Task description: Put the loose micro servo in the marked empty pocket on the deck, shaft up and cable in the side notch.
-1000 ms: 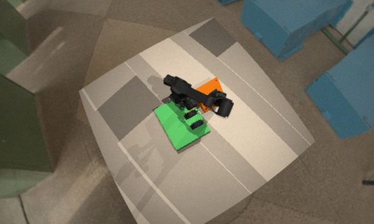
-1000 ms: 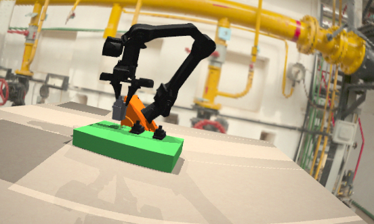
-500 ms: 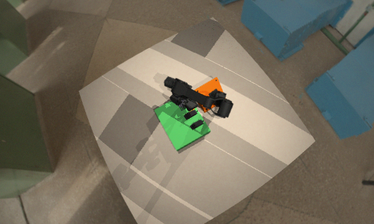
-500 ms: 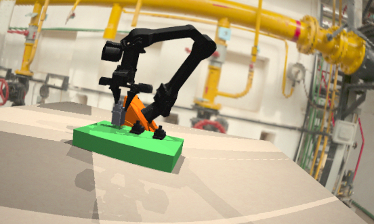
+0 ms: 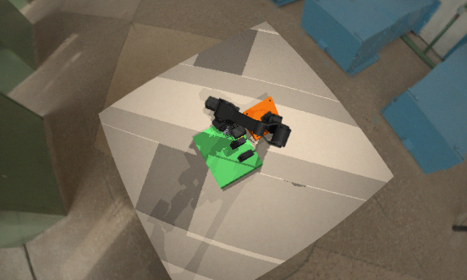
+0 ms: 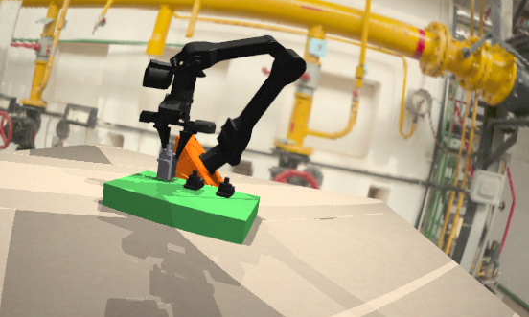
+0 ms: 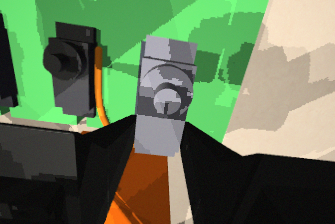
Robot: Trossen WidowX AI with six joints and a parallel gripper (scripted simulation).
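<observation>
My gripper tip is now 13 cm short of the green deck, 6 cm to the right of it and 8 cm above it.
</observation>
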